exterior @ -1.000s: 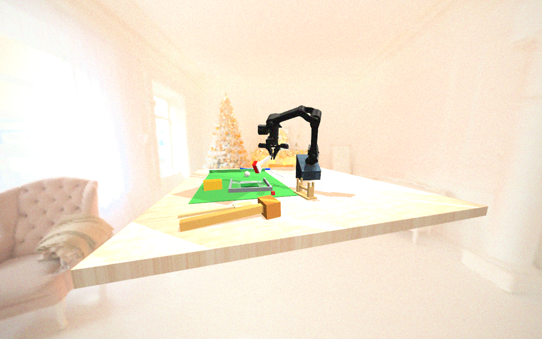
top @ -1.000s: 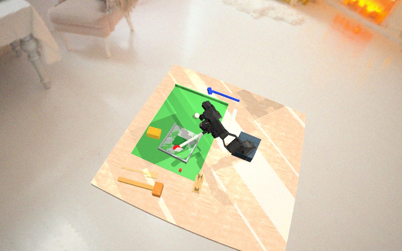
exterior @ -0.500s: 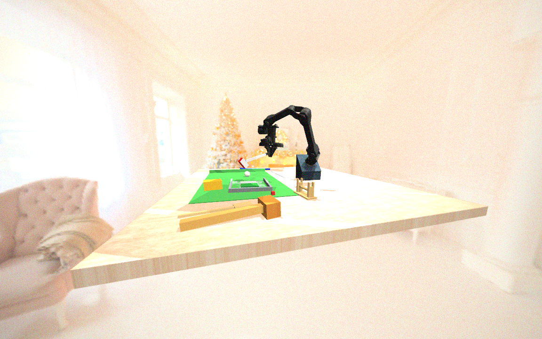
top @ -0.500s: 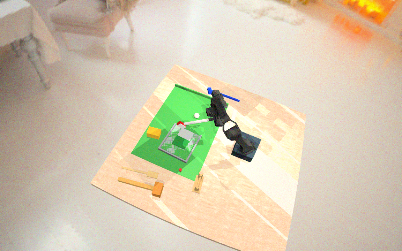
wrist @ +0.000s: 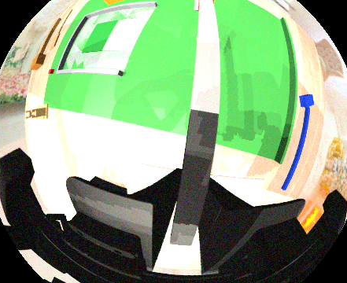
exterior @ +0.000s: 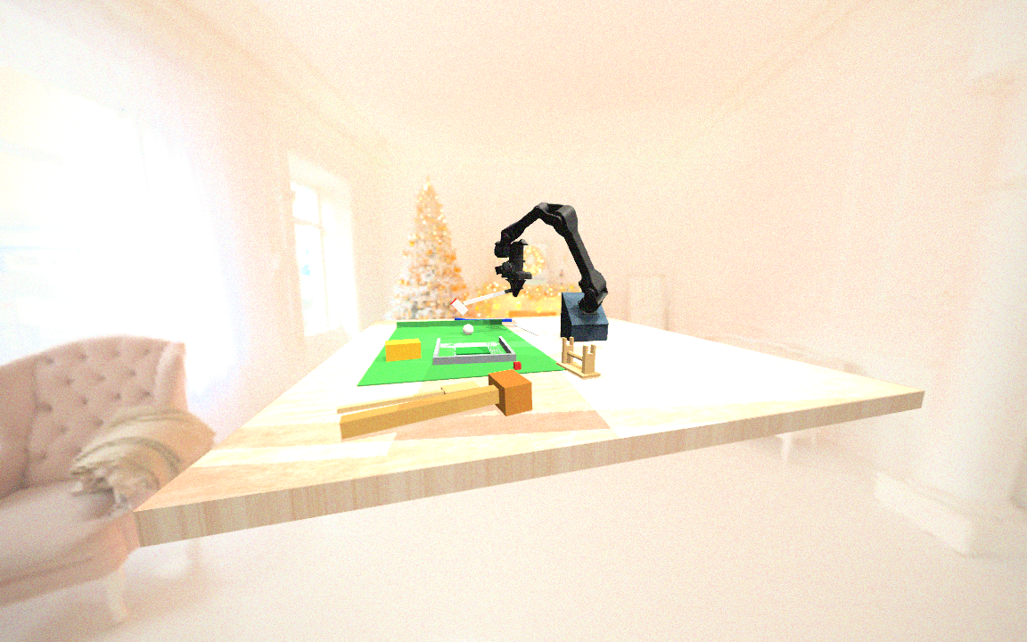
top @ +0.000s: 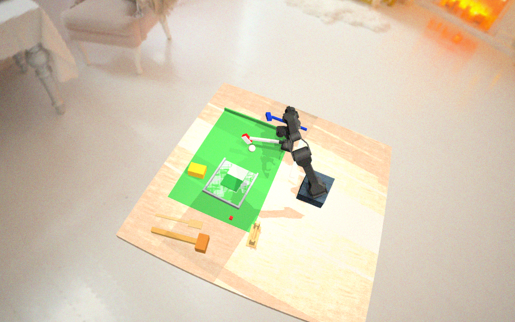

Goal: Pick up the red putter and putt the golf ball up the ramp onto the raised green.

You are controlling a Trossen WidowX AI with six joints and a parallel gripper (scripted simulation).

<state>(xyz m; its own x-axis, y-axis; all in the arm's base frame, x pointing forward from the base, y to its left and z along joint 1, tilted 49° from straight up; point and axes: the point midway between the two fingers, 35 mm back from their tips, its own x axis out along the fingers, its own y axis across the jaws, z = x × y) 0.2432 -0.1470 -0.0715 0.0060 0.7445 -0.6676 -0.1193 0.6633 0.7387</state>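
Now: gripper tip 120 mm short of the red putter and 20 mm to the right of it. Also, from my gripper tip: white golf ball 190 mm ahead, 130 mm below; green mat 240 mm ahead, 150 mm below, 130 mm to the left; small red cube 470 mm to the left, 140 mm below, 110 mm ahead.
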